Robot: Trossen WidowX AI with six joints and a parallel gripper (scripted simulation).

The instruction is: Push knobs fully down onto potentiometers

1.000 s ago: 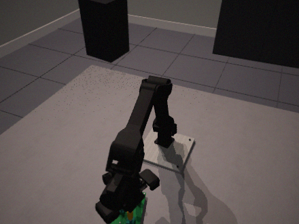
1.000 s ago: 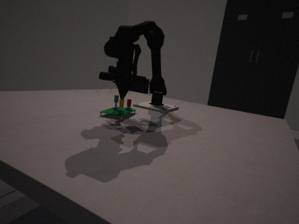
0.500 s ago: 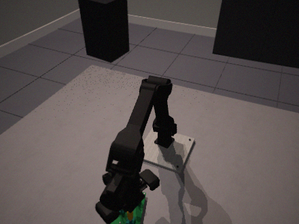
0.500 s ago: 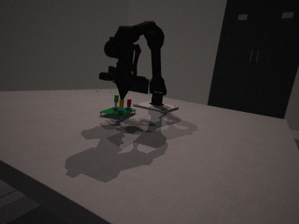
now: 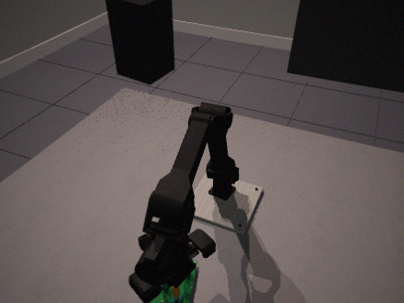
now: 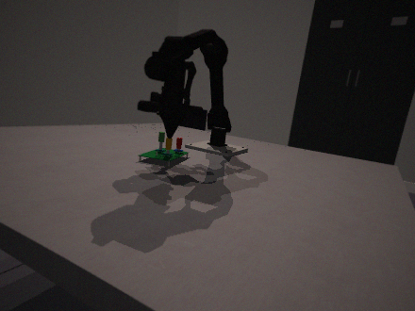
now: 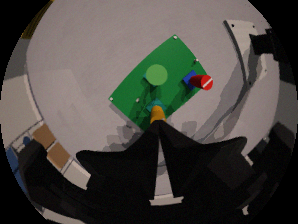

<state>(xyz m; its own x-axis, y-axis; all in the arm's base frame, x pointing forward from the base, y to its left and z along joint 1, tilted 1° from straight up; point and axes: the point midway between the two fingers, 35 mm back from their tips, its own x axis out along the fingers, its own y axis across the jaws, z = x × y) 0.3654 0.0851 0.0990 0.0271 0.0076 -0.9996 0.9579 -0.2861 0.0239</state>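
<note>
The orange knob lies 10 mm below my gripper tip. From my gripper tip the other things lie so: red knob (70 mm behind, 20 mm to the right, 20 mm below).
</note>
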